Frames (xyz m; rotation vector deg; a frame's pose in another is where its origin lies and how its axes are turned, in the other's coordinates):
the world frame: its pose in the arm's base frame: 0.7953 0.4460 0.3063 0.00 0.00 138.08
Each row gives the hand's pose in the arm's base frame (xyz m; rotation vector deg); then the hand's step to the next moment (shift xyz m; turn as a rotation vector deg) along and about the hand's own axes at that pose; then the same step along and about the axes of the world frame.
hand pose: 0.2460 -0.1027 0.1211 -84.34 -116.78 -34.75
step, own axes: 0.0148 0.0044 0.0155 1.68 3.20 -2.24
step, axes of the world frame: 0.0161 -0.0147 -0.0016 -1.77 -2.53 2.92
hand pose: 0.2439 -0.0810 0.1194 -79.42 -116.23 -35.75
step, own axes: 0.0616 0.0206 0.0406 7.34 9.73 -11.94
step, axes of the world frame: 0.0547 -0.0514 0.0153 -7.04 -6.55 14.10
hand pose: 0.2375 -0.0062 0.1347 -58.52 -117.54 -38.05
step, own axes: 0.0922 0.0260 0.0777 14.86 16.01 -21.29
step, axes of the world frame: 0.1081 -0.0512 0.0303 -11.14 -10.49 26.39
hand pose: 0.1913 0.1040 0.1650 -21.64 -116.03 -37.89
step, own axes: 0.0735 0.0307 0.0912 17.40 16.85 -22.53
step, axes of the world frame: 0.1160 -0.0017 0.0347 -11.17 -10.44 29.34
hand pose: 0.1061 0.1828 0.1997 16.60 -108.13 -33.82
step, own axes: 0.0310 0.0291 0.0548 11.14 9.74 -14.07
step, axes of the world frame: 0.0613 0.0218 0.0241 -7.38 -5.82 18.12
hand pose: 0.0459 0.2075 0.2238 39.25 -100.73 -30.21
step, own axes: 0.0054 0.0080 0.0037 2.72 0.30 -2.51
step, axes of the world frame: 0.0061 0.0025 0.0080 -2.44 0.04 2.80
